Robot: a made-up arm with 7 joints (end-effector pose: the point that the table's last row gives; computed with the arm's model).
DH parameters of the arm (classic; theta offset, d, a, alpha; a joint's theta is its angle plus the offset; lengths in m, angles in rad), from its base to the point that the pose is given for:
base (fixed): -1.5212 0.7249 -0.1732 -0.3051
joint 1: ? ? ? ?
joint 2: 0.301 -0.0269 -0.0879 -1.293
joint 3: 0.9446 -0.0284 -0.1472 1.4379
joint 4: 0 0.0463 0.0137 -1.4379
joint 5: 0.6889 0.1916 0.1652 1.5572
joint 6: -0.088 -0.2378 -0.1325 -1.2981
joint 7: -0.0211 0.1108 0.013 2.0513
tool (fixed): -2.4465 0.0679 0 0
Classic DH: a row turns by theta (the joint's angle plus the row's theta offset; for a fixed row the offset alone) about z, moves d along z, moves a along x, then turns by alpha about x.
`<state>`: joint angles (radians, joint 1 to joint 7).
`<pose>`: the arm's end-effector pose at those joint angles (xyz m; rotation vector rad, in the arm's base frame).
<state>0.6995 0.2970 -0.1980 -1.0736 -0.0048 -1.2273 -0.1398</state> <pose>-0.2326 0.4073 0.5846 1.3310 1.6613 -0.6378</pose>
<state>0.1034 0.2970 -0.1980 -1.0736 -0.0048 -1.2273 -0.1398</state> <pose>-0.0775 0.4627 0.5350 1.6750 1.1763 -1.0786</pose>
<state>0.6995 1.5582 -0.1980 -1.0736 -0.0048 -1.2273 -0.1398</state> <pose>-0.1578 0.3870 0.7393 2.4013 1.0828 0.3622</pose>
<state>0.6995 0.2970 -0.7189 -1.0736 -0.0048 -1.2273 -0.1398</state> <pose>-0.2721 0.2931 0.5296 0.8855 1.6896 -0.2471</pose>
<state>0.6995 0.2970 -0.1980 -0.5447 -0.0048 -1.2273 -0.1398</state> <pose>-0.1152 0.4986 0.4657 1.6311 1.1658 -0.3895</pose>
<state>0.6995 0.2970 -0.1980 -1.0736 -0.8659 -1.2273 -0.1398</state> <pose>-0.2927 0.2191 0.6467 1.2646 2.1633 0.3027</pose>
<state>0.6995 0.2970 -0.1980 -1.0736 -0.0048 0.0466 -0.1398</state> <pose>-0.0846 0.3774 0.5075 1.0838 0.6033 0.1460</pose>
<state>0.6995 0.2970 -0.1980 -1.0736 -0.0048 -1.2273 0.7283</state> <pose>-0.2051 0.4300 0.6223 0.3988 1.4558 -0.7055</pose>
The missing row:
joint 1: -1.2509 -0.1664 -0.0025 -1.7622
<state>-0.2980 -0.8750 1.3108 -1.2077 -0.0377 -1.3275 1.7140</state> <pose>0.1970 0.2294 0.2763 0.2209 -1.4756 2.1996</pose>
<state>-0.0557 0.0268 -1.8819 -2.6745 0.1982 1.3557 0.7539</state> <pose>-0.0644 0.2635 0.7144 -0.4157 0.6048 1.5541</pose>
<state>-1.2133 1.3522 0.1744 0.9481 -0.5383 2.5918 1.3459</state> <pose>0.0152 0.0218 0.8879 1.3781 -0.2367 -1.1614</pose>
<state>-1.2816 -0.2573 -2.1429 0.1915 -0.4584 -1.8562 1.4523</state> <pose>-0.1490 0.3103 0.3342 -0.3461 0.9920 -0.4995</pose>
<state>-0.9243 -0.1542 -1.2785 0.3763 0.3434 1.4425 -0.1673</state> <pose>0.2907 0.1709 0.4739 -0.8738 -1.2260 0.2658</pose>
